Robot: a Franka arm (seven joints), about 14 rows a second.
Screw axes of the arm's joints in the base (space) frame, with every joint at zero. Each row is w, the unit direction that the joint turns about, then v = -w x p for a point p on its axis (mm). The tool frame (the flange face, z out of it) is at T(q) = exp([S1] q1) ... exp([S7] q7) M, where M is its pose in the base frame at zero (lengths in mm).
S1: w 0 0 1 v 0.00 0.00 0.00
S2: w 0 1 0 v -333.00 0.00 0.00
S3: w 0 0 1 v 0.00 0.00 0.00
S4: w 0 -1 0 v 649.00 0.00 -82.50
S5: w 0 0 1 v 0.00 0.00 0.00
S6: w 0 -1 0 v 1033.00 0.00 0.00
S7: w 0 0 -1 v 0.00 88.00 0.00
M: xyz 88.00 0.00 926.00 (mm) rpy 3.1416 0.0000 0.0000 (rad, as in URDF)
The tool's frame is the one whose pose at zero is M.
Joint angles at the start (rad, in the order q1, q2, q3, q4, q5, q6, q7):
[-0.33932 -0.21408 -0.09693 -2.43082 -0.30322 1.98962 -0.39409]
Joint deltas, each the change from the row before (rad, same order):
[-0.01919 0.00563 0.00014 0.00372 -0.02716 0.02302 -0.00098]
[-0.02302 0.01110 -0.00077 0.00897 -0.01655 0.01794 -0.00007]
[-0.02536 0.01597 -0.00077 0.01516 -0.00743 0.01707 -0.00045]
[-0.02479 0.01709 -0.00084 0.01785 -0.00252 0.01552 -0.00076]
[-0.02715 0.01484 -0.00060 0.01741 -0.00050 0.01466 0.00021]
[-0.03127 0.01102 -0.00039 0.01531 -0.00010 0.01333 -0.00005]
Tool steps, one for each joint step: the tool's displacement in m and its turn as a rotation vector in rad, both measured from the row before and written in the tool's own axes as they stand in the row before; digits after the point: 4 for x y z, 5 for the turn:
[-0.0015 0.0098 0.0007 -0.02543 0.00754 0.00539]
[-0.0016 0.0115 0.0019 -0.01332 0.00515 0.01492]
[-0.0008 0.0130 0.0018 -0.00594 0.00761 0.02115]
[-0.0004 0.0132 0.0014 -0.00264 0.00888 0.02306]
[-0.0015 0.0139 0.0012 -0.00128 0.00972 0.02749]
[-0.0036 0.0151 0.0013 -0.00053 0.00922 0.03160]

